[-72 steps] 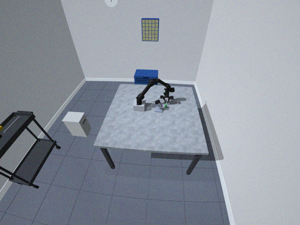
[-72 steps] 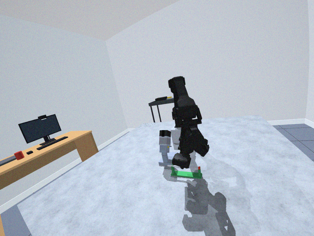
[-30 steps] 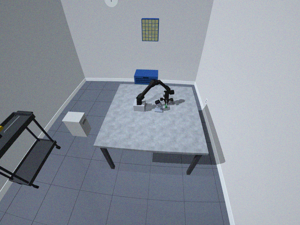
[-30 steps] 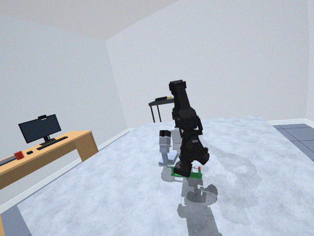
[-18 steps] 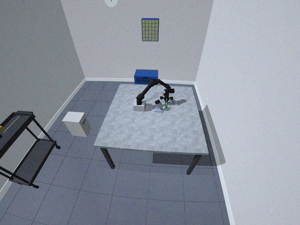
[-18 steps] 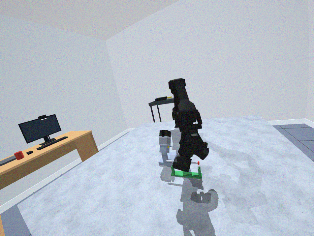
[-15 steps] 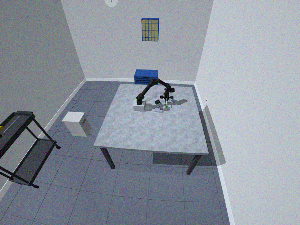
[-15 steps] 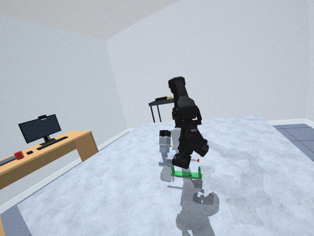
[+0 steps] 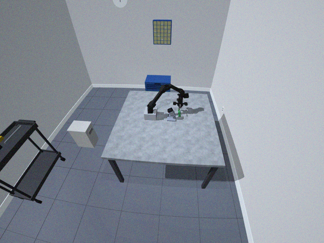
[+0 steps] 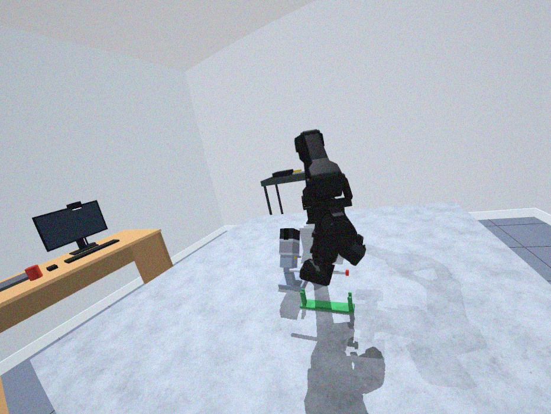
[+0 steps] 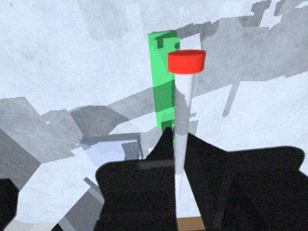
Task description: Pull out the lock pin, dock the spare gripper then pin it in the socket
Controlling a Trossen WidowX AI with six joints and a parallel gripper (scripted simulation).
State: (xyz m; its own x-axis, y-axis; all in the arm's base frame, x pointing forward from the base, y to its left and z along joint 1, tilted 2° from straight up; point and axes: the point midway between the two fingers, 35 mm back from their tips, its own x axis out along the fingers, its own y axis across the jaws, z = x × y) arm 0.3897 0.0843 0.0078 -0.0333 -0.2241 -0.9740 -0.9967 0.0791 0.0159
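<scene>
The green cradle is 5 cm below my gripper tip and 1 cm to the left of it. Round my gripper tip: spare gripper: 12 cm behind, 11 cm to the right, 4 cm above; mount: 11 cm to the right, 10 cm behind, 2 cm below.
</scene>
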